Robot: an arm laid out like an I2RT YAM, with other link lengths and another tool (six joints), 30 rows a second.
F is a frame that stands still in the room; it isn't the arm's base.
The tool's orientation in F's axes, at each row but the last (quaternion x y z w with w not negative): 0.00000 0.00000 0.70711 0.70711; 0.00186 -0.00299 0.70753 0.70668; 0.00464 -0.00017 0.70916 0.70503; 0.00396 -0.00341 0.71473 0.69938; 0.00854 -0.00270 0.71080 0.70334; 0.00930 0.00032 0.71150 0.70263
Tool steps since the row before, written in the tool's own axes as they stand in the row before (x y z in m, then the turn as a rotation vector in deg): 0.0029 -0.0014 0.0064 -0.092 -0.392 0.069; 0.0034 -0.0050 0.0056 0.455 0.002 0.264; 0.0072 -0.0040 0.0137 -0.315 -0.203 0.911; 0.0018 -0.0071 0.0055 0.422 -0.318 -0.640; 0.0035 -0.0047 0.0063 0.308 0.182 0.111; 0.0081 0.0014 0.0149 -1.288 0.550 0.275
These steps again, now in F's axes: 0.0014 0.0029 0.0064 0.392 -0.092 0.069; 0.0050 0.0034 0.0056 -0.003 0.453 0.267; 0.0040 0.0071 0.0137 0.211 -0.320 0.908; 0.0071 0.0019 0.0055 0.308 0.435 -0.636; 0.0047 0.0034 0.0063 -0.184 0.304 0.117; -0.0013 0.0079 0.0150 -0.530 -1.298 0.266
